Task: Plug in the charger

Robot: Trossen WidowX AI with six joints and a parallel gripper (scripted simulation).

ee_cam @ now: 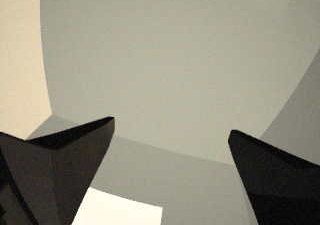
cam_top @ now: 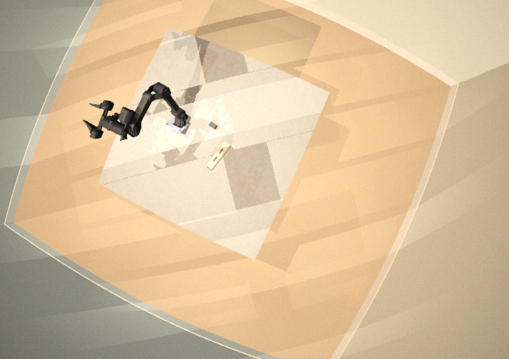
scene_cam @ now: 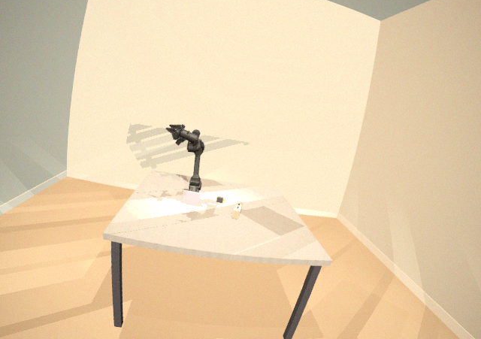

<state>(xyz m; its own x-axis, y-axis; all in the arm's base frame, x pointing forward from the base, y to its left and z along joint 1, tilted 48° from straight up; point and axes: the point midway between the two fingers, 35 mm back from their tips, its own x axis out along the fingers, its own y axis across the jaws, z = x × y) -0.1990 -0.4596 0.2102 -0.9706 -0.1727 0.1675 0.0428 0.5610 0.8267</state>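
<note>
The two-prong charger is 520 mm below my gripper tip, 450 mm ahead of it and 240 mm to the left of it.
</note>
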